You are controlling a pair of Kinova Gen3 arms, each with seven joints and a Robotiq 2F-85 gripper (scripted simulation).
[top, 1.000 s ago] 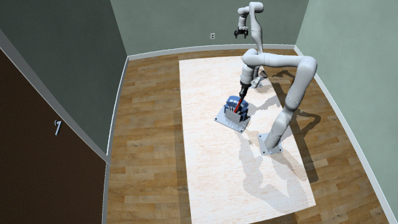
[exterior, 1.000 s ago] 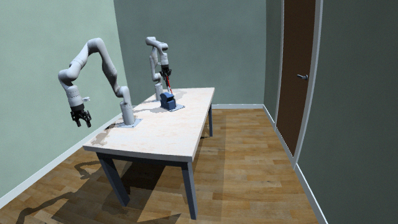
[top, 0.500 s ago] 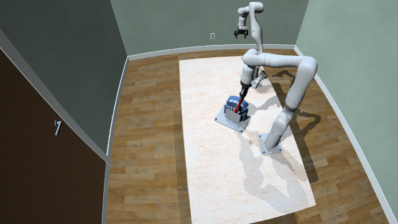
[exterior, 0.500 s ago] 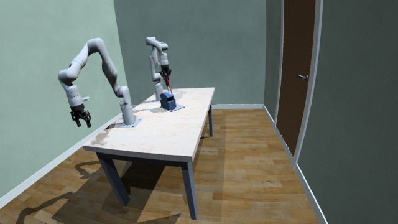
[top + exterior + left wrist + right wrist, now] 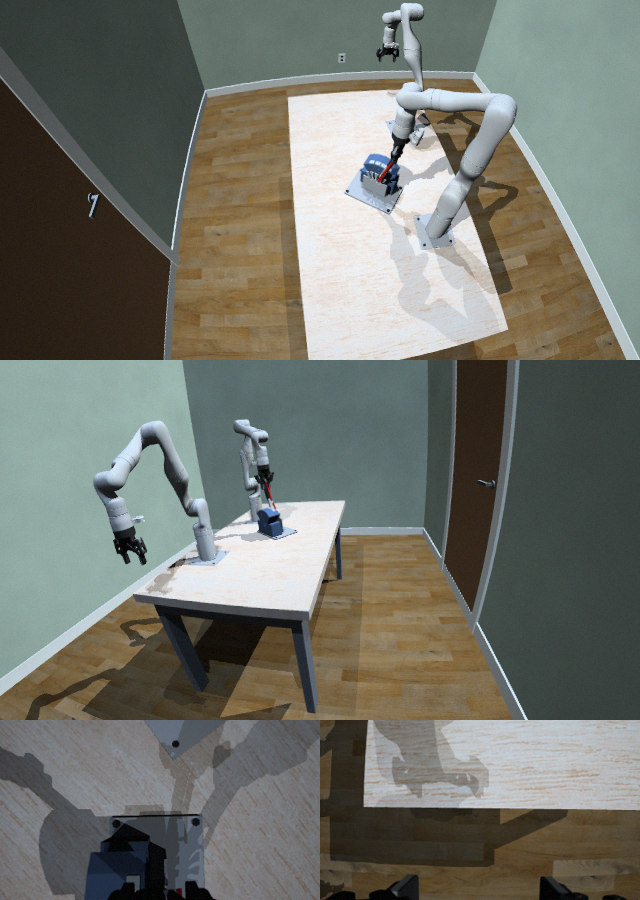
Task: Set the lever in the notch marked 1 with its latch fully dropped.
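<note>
The red bar is 30 mm ahead of my left hand, 10 mm to the right of it and 100 mm below it.
</note>
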